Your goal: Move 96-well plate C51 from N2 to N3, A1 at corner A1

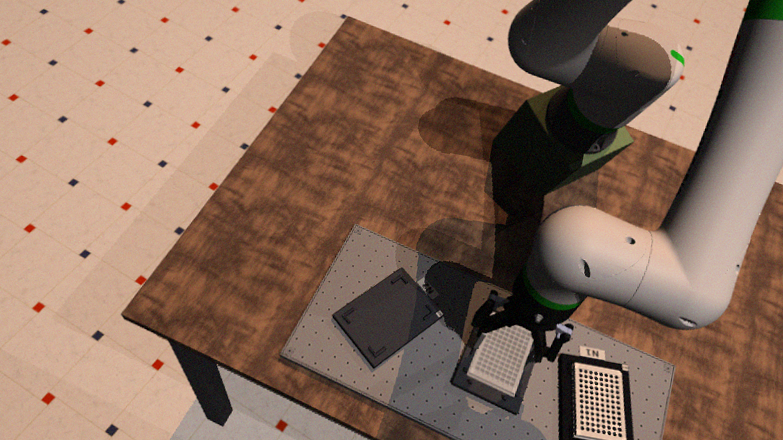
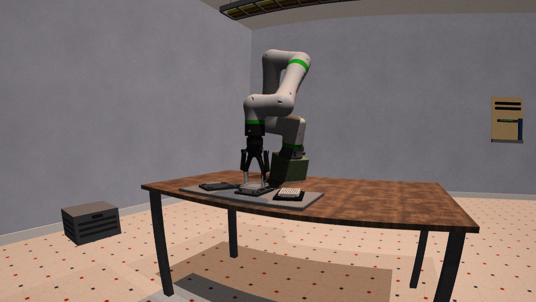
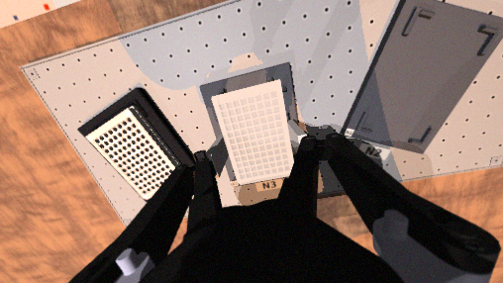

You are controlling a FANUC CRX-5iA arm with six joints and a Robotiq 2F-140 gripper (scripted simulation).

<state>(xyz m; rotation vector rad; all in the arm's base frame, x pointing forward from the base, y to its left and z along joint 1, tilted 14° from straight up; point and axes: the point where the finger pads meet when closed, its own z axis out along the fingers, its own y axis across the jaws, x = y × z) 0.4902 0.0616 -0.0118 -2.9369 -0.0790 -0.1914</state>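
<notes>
The white 96-well plate C51 is 20 mm below my hand. Round my hand: N1 label (100 mm behind, 150 mm to the left, 50 mm below); then N3 label (100 mm behind, 10 mm to the right, 50 mm below); then landing nest N3 (50 mm below).
</notes>
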